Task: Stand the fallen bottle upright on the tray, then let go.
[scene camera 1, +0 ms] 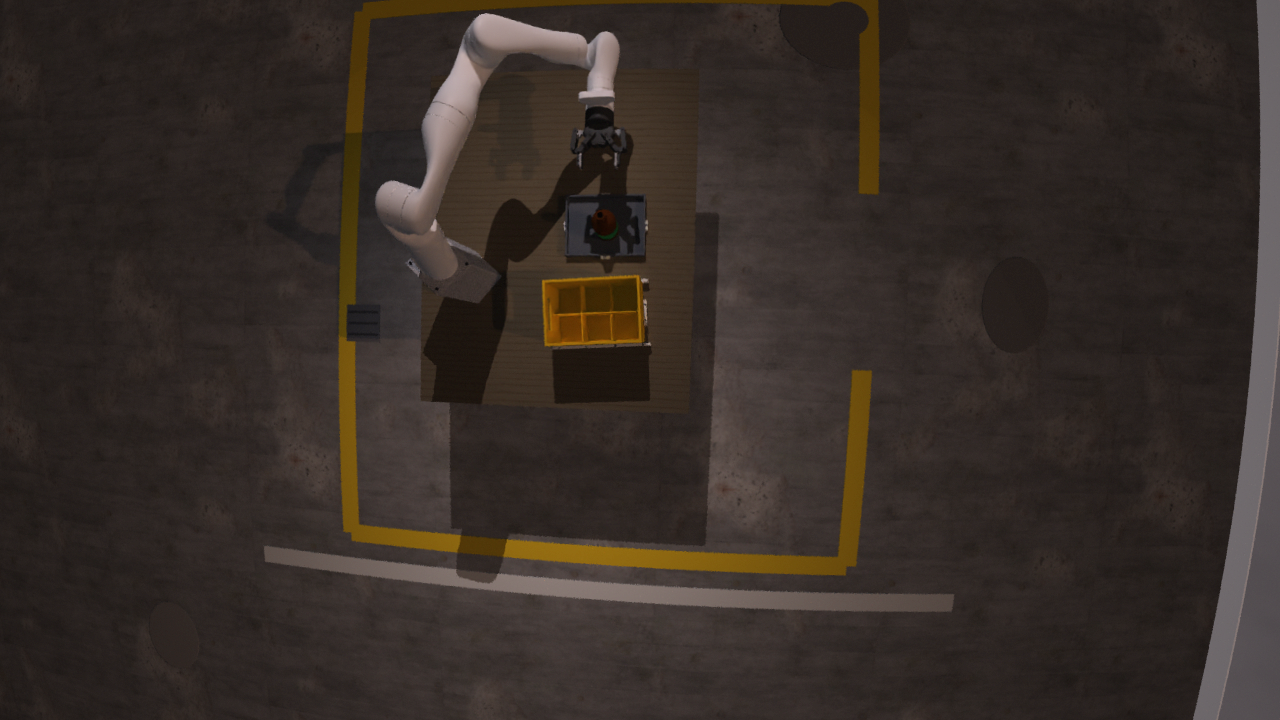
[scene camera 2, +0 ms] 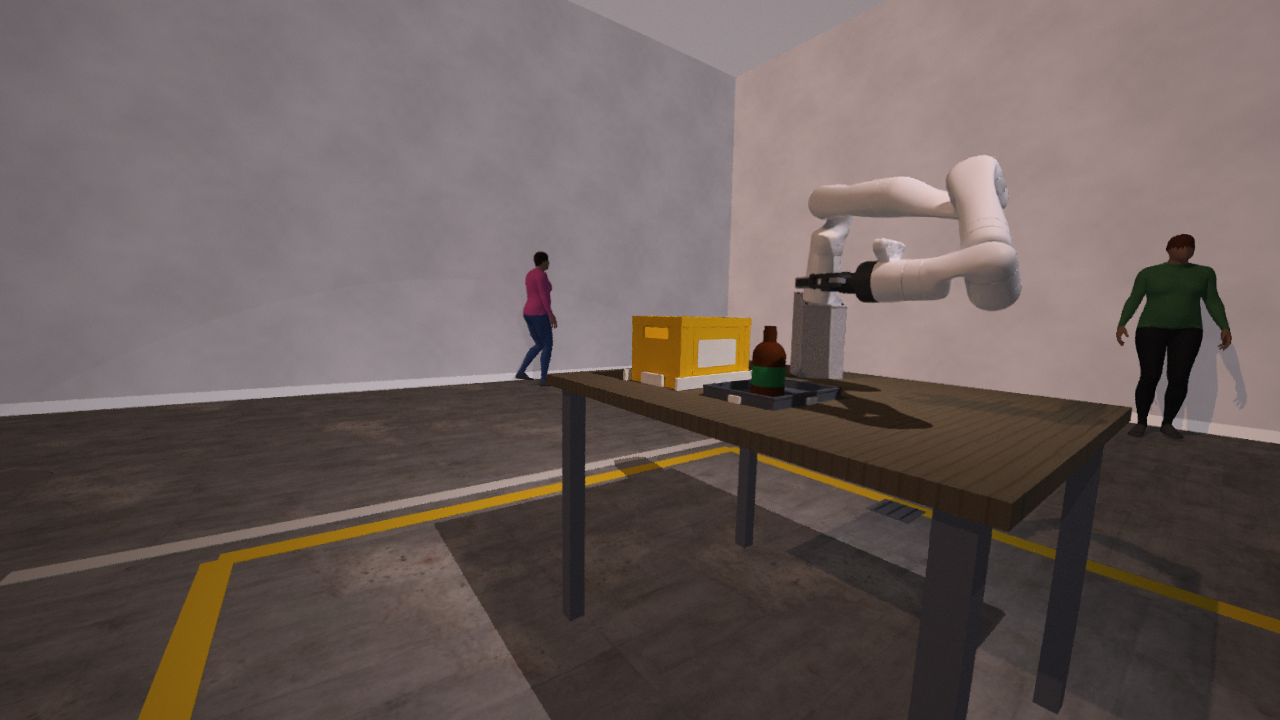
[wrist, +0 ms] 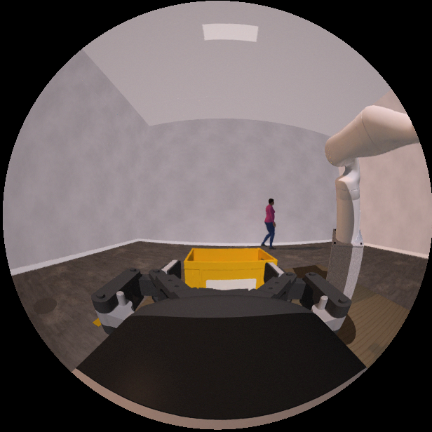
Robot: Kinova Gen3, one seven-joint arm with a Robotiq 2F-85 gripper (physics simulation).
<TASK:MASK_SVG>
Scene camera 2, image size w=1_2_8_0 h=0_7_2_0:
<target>gripper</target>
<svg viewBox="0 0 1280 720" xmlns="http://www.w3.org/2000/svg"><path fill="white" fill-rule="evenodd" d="M878 261L861 263L855 273L837 272L797 277L795 279L795 288L820 289L823 292L834 291L856 294L861 302L877 302L872 295L870 281L873 267Z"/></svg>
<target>brown bottle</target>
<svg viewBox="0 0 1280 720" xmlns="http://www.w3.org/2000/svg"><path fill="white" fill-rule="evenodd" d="M765 326L763 342L755 347L752 355L751 393L769 397L784 396L786 352L777 343L777 326Z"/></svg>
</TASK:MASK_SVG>
